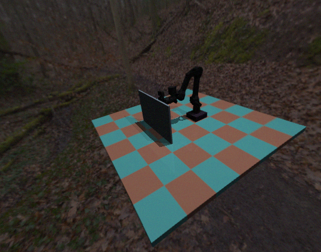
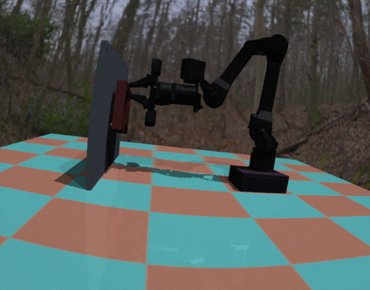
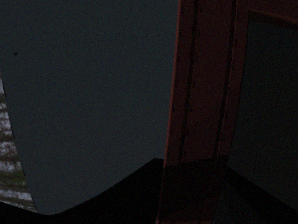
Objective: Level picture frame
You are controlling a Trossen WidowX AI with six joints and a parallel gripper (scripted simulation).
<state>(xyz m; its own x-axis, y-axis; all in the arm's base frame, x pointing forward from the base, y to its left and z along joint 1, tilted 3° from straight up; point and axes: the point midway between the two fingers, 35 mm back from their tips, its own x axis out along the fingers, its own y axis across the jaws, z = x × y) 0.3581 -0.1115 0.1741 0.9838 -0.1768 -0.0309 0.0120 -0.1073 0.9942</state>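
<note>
The dark red picture frame lies 1 cm to the left of my gripper tip and 5 cm below it. From my gripper tip the other things lie so: grey wall panel: 2 cm ahead, 2 cm to the left, 6 cm below.
</note>
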